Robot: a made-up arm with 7 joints. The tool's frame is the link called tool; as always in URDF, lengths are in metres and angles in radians.
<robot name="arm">
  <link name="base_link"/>
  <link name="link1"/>
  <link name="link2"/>
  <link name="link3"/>
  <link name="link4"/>
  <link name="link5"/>
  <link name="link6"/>
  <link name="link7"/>
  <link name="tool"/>
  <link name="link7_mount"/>
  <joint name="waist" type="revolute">
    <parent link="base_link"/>
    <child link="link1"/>
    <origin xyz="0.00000 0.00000 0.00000"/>
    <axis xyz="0 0.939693 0.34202"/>
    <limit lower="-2.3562" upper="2.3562" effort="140" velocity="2"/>
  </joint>
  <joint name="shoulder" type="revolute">
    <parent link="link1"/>
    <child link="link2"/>
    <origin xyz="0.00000 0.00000 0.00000"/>
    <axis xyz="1 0 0"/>
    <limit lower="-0.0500" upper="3.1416" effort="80" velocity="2.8"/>
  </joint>
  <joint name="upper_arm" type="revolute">
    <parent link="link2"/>
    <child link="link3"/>
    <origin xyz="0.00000 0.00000 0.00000"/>
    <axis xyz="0 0 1"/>
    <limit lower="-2.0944" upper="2.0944" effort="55" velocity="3"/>
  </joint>
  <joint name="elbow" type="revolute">
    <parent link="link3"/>
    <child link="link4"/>
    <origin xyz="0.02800 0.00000 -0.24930"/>
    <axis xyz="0 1 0"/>
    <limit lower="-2.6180" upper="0.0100" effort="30" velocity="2"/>
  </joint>
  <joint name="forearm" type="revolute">
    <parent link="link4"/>
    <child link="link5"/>
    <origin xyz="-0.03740 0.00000 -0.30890"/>
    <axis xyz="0 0 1"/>
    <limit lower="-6.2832" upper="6.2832" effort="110" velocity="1.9"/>
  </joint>
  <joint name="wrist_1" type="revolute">
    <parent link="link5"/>
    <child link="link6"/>
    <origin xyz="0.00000 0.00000 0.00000"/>
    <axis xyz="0 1 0"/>
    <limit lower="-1.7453" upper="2.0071" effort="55" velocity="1.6"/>
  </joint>
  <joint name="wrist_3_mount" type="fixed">
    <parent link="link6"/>
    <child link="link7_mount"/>
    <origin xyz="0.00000 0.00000 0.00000"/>
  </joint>
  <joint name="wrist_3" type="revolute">
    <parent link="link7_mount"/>
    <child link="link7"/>
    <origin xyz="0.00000 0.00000 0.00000"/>
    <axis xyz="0 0 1"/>
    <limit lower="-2.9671" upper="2.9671" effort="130" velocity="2.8"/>
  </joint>
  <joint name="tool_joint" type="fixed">
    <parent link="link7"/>
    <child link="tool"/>
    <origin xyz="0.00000 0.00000 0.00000"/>
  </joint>
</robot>
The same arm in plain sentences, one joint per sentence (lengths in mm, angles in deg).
The arm has seven revolute joints in a row. What follows holds with every joint at zero, and every direction is one of the base frame's. Joint 1 lies at the same point as the base frame's origin and rotates about the direction (0, 0.9397, 0.342), from -135 to 135 deg. Joint 2 lies at the same point as joint 1 and rotates about +x, from -2.86 to 180 deg. Joint 3 lies at the same point as joint 2 and rotates about +z, from -120 to 120 deg. Joint 4 lies 28 mm along +x and 249.3 mm along -z from joint 3 and rotates about +y, from -150 to 0.57 deg. Joint 5 lies 37.4 mm along -x and 308.9 mm along -z from joint 4 and rotates about +z, from -360 to 360 deg. Joint 6 lies at the same point as joint 5 and rotates about +y, from -100 to 115 deg. Joint 7 lies at the same point as joint 6 and rotates about +z, from -170 to 170 deg. The tool frame, which is the frame that the pose is given for, lies at the same point as joint 7; its axes are parallel to the base frame's.
